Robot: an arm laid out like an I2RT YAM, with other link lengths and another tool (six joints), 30 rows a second.
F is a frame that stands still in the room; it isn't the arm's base.
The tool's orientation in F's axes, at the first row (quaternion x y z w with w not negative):
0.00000 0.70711 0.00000 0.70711
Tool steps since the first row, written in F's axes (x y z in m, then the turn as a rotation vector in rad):
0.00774 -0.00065 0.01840 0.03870 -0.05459 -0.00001
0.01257 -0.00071 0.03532 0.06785 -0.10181 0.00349
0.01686 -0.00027 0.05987 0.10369 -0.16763 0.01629
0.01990 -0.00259 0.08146 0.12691 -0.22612 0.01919
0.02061 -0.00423 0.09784 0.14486 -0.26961 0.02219
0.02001 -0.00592 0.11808 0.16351 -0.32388 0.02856
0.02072 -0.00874 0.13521 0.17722 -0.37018 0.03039
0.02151 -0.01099 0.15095 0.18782 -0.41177 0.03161
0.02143 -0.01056 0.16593 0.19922 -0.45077 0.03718
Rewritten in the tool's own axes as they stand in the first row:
-0.01840 -0.00065 0.00774 0.00001 -0.05459 0.03870
-0.03532 -0.00071 0.01257 -0.00349 -0.10181 0.06785
-0.05987 -0.00027 0.01686 -0.01629 -0.16763 0.10369
-0.08146 -0.00259 0.01990 -0.01919 -0.22612 0.12691
-0.09784 -0.00423 0.02061 -0.02219 -0.26961 0.14486
-0.11808 -0.00592 0.02001 -0.02856 -0.32388 0.16351
-0.13521 -0.00874 0.02072 -0.03039 -0.37018 0.17722
-0.15095 -0.01099 0.02151 -0.03161 -0.41177 0.18782
-0.16593 -0.01056 0.02143 -0.03718 -0.45077 0.19922

